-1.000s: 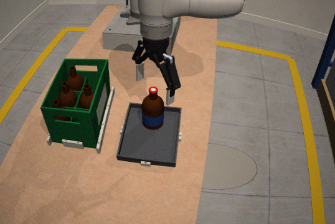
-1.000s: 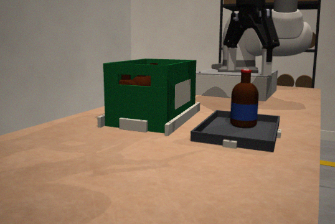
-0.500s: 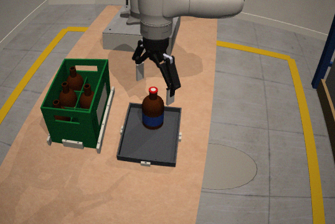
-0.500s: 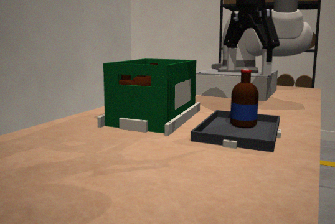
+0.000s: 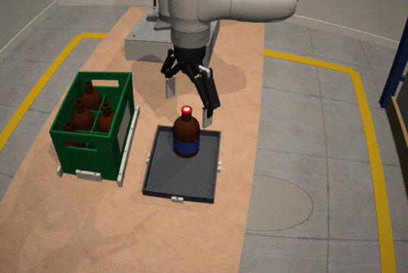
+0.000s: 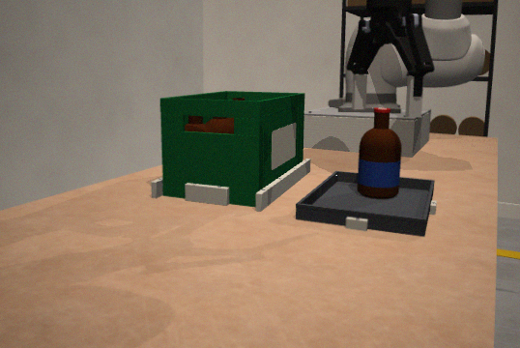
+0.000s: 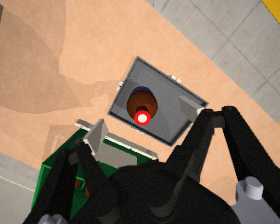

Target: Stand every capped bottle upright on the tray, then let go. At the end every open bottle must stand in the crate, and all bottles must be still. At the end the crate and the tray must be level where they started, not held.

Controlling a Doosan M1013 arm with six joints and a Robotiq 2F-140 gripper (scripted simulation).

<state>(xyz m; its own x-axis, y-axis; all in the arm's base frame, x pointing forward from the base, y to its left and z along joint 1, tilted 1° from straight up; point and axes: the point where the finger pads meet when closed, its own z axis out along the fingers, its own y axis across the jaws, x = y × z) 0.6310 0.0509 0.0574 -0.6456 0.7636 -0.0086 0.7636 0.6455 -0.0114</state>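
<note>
My gripper is now 8 cm above the bottle. Round my hand: crate 27 cm to the right, 8 cm below, 2 cm behind; dark grey tray 15 cm below, 6 cm ahead, 1 cm to the right.
</note>
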